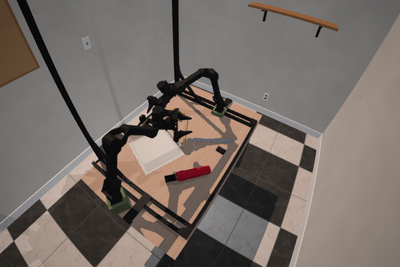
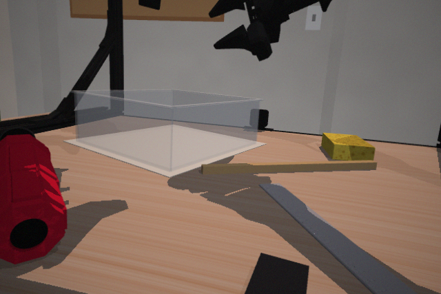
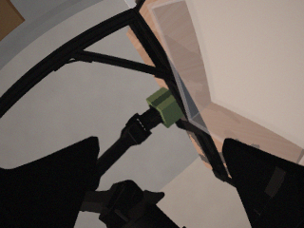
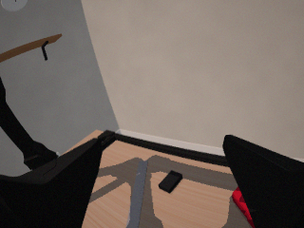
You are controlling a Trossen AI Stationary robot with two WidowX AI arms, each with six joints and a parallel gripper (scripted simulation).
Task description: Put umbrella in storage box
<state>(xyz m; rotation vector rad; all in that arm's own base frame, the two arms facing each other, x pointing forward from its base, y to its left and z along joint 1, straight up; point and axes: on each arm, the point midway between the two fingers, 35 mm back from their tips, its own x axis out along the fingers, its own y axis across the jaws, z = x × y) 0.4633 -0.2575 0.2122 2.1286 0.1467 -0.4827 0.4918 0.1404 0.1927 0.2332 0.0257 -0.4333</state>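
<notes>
The red folded umbrella lies 250 mm below my right hand, 120 mm to the right of it and 120 mm ahead of it. The rest, counted from my right hand: grey metal strip (280 mm below, 210 mm to the left, 70 mm ahead); then clear storage box (230 mm below, 190 mm behind, 110 mm to the right); then wooden stick (280 mm below, 140 mm to the left, 130 mm behind).
</notes>
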